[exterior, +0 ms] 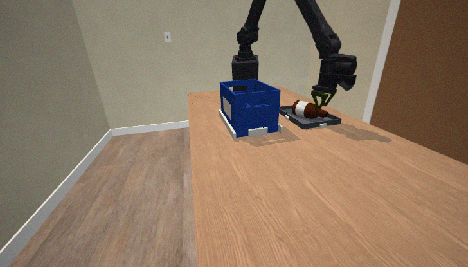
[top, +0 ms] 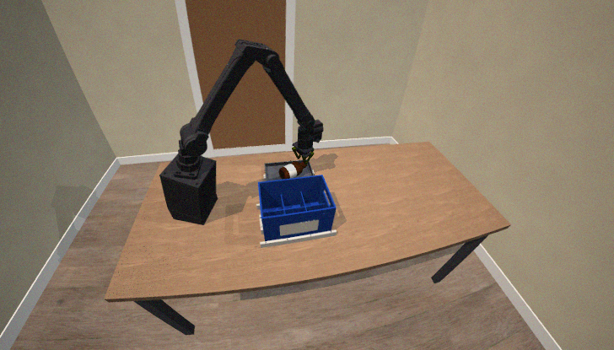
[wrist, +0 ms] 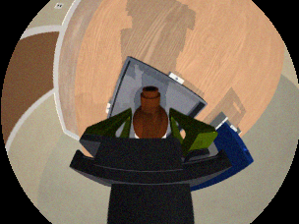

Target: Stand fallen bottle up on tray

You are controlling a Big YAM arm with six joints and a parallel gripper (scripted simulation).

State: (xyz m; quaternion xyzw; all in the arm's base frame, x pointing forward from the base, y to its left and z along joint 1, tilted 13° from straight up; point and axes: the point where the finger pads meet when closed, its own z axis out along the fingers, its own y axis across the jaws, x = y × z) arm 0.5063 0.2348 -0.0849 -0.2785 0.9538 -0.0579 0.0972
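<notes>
Right now my hand is 4 cm past the brown bottle, 4 cm above it and 3 cm to the left of it. Also, from my hand: dark grey tray: 7 cm behind, 6 cm below, 3 cm to the right; blue crate: 33 cm to the right, 7 cm behind, 1 cm above.
</notes>
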